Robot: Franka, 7 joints.
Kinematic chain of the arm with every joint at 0, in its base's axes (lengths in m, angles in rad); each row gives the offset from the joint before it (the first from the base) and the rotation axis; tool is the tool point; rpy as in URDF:
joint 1: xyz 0 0 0.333 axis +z
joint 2: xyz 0 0 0 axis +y
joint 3: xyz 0 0 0.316 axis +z
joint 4: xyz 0.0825 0 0 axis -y
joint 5: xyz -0.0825 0 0.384 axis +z
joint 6: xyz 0 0 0 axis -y
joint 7: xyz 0.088 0 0 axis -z
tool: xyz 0 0 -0.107 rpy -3.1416 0 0
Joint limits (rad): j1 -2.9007..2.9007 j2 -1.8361..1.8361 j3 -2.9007..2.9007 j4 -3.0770..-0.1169 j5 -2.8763..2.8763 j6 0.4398..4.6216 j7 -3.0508..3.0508
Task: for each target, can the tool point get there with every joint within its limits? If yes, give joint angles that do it. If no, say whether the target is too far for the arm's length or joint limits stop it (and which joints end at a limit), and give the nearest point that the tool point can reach.
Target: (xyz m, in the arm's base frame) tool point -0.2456 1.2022 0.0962
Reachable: no: too far | nearest point -0.1686 0.8253 0.1704 | short by 0.392 m
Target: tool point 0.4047 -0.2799 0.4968
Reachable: yes | joints 0.8248 -0.3832 -1.5704 -2.2792 -1.2865 3.6787 -0.7128
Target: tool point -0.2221 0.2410 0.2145
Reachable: yes | joints 0.9657 -0.7715 1.8642 -2.7748 -1.1625 1.9376 -0.4724
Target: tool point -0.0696 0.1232 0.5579
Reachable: yes | joints -0.4770 1.1494 2.4339 -2.6764 0.8788 0.7723 -0.6187
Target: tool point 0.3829 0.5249 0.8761
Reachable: yes | joints -1.9736 -0.9753 1.2338 -0.4607 0.5433 3.0588 2.0236
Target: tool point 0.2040 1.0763 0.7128
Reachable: no: too far | nearest point 0.1509 0.7964 0.6140 | short by 0.302 m
